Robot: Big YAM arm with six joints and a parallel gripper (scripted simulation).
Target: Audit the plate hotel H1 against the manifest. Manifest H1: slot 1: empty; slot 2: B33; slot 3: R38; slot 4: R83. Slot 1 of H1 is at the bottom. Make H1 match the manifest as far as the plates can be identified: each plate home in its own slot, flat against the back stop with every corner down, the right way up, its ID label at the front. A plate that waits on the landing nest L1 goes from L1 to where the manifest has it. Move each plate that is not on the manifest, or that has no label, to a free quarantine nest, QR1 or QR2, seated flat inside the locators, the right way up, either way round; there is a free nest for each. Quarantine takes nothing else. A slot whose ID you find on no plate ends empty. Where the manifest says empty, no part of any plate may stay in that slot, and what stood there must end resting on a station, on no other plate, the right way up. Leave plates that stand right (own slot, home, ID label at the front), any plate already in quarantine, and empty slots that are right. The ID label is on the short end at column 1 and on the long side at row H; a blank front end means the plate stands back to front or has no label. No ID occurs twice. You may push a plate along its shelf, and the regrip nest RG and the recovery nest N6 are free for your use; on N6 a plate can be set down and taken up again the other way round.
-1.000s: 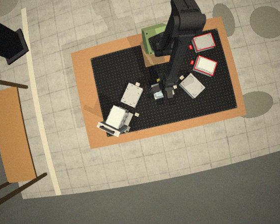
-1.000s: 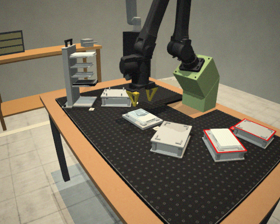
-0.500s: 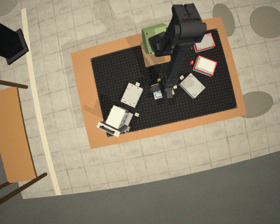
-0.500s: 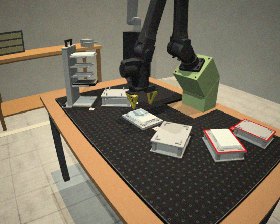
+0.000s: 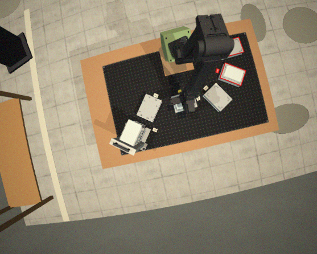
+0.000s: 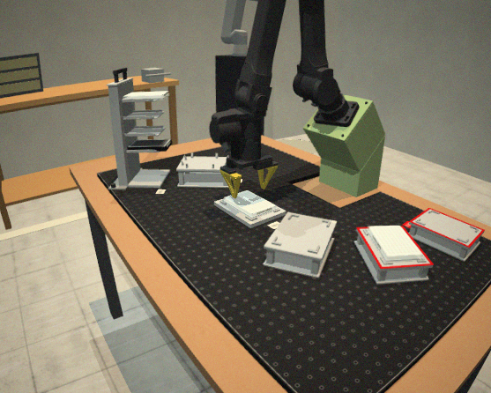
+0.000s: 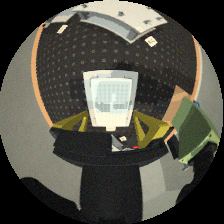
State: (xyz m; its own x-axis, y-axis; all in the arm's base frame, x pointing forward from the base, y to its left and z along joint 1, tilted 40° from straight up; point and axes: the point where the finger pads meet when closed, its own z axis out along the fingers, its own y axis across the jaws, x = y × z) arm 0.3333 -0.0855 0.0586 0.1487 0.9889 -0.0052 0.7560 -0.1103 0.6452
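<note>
Right now the flat nest is 5 cm below my hand. From my hand the other things lie so: dark plate: 38 cm to the right, 6 cm above, 4 cm ahead; then plate hotel H1: 44 cm to the right, 10 cm above, 9 cm ahead; then N6 tag: 10 cm to the left, 6 cm below, 2 cm ahead.
</note>
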